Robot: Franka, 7 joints.
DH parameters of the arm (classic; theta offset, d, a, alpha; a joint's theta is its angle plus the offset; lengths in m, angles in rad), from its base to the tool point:
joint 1: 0 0.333 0 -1.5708
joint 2: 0 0 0 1.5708
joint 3: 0 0.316 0.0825 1.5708
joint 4: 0 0 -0.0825 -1.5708
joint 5: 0 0.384 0 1.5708
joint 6: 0 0 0.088 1.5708
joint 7: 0 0.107 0 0
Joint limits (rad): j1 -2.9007..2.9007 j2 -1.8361..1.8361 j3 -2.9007..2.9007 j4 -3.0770..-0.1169 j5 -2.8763..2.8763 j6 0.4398..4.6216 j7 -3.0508..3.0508
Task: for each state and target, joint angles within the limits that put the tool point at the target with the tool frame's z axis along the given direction. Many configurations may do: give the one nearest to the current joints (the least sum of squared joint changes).
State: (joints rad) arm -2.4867 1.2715 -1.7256 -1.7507 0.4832 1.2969 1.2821
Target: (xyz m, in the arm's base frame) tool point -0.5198 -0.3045 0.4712 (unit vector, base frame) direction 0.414 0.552 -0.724
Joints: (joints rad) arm -1.7281 1.1660 -1.6687 -1.2412 0.5206 0.9064 1.2821
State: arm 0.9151 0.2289 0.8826 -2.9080 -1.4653 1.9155 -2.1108
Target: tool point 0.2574 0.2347 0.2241 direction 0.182 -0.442 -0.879
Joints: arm 0.4797 -0.1168 0.2918 -2.7838 -0.6353 2.3691 -2.1108
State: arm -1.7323 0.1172 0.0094 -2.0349 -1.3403 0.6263 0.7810
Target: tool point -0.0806 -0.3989 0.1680 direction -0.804 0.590 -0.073
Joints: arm -1.7800 0.4674 0.2485 -2.2820 -0.9713 1.3171 0.7810
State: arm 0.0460 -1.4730 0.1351 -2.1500 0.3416 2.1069 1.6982
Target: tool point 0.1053 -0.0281 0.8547 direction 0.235 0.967 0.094
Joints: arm 0.6235 -1.3358 -0.2305 -2.2077 0.9390 2.1110 1.6982
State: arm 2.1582 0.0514 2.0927 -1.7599 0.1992 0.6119 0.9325
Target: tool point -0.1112 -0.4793 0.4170 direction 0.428 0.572 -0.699
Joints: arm 2.2015 -0.1860 2.1574 -1.8913 0.3424 1.2115 0.9325
